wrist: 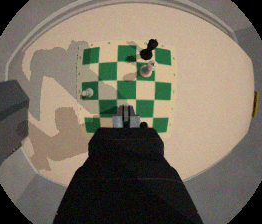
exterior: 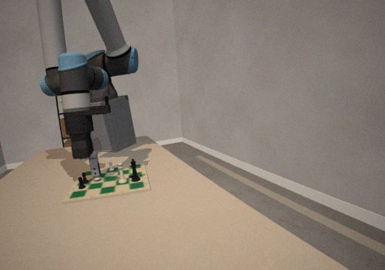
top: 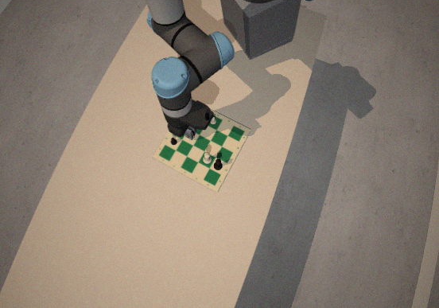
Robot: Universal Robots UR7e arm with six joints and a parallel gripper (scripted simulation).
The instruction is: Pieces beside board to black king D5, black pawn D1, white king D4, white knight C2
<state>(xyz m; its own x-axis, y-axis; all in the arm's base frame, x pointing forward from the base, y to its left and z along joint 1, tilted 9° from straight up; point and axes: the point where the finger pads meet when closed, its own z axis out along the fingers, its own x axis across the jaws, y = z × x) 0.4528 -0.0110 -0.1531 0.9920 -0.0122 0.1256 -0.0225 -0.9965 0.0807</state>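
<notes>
My gripper is now 2 cm above the white knight. From my hand the other things lie so: board: 4 cm to the left, 4 cm below; small white piece: 8 cm behind, 4 cm to the left, 2 cm below; white king: 4 cm ahead, 8 cm to the left.
</notes>
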